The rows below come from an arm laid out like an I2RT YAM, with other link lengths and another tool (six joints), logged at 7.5 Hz.
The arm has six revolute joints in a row. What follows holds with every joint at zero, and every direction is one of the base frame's. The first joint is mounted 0.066 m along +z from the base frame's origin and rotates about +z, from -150 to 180 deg. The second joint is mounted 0.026 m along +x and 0.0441 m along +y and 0.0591 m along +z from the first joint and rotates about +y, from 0 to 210 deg. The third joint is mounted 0.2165 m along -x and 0.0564 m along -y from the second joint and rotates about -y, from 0 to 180 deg. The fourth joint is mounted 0.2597 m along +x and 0.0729 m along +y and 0.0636 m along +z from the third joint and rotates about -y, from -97 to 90 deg. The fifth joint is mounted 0.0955 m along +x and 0.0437 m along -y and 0.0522 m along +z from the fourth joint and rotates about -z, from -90 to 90 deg. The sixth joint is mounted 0.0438 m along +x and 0.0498 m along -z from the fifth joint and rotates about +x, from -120 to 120 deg. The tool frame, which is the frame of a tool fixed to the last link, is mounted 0.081 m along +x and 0.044 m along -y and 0.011 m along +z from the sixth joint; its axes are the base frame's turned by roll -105.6, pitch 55.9 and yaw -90 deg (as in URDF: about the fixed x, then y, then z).
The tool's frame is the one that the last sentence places.
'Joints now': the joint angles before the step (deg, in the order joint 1, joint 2, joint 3, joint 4, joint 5, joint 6). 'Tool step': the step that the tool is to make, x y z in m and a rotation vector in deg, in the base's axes. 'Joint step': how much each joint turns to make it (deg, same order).
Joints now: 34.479 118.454 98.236 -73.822 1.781 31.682
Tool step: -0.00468 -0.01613 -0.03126 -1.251 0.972 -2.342
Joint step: -1.595 0.022 -7.037 5.529 0.438 0.787
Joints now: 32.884 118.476 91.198 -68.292 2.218 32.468
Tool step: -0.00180 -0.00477 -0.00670 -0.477 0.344 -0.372
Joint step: -0.415 0.000 -1.594 1.048 0.219 -0.021
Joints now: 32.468 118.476 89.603 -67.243 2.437 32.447
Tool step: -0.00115 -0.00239 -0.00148 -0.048 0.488 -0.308
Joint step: -0.305 -0.001 -0.350 -0.088 -0.219 -0.021
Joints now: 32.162 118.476 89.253 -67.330 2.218 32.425
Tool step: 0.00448 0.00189 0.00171 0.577 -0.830 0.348
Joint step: -0.108 -0.001 0.524 0.503 0.001 -0.459
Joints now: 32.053 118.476 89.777 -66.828 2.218 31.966
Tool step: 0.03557 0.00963 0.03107 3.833 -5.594 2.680
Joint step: -1.507 0.000 7.322 -0.393 -0.218 -4.196
